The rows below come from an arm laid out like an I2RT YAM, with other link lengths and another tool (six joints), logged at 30 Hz.
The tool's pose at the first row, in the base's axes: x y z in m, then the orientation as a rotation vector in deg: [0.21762 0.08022 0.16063 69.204 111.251 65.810]
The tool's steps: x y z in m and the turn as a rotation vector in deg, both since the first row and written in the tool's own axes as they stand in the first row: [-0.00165 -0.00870 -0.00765 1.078 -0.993 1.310]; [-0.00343 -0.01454 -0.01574 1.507 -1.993 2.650]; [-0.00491 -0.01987 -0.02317 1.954 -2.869 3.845]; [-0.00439 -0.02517 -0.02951 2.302 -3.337 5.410]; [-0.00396 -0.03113 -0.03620 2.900 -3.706 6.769]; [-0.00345 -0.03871 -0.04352 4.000 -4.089 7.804]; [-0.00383 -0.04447 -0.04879 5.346 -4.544 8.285]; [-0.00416 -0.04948 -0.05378 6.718 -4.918 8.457]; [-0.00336 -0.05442 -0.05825 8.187 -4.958 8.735]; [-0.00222 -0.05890 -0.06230 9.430 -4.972 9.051]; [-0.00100 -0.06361 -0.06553 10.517 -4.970 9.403]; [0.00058 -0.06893 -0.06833 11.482 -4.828 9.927]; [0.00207 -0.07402 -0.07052 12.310 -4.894 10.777]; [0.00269 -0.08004 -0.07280 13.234 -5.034 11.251]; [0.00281 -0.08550 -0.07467 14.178 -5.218 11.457]
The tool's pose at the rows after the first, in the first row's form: [0.20859 0.07401 0.15654 71.554 110.844 64.752]; [0.20043 0.06815 0.15519 73.589 109.883 64.237]; [0.19288 0.06292 0.15397 75.422 109.070 63.725]; [0.18537 0.05990 0.15222 77.470 108.309 63.802]; [0.17735 0.05652 0.15005 79.392 107.887 63.636]; [0.16812 0.05263 0.14673 81.227 107.970 62.858]; [0.16167 0.04909 0.14410 82.604 108.427 61.530]; [0.15573 0.04586 0.14200 83.625 109.095 60.086]; [0.14976 0.04385 0.13969 84.714 110.036 58.866]; [0.14417 0.04241 0.13758 85.716 110.803 57.875]; [0.13912 0.04129 0.13488 86.672 111.444 57.045]; [0.13400 0.04052 0.13143 87.718 112.020 56.513]; [0.12951 0.03994 0.12790 89.116 112.167 56.079]; [0.12494 0.03833 0.12362 90.163 112.499 55.312]; [0.12114 0.03655 0.11966 90.930 112.932 54.361]
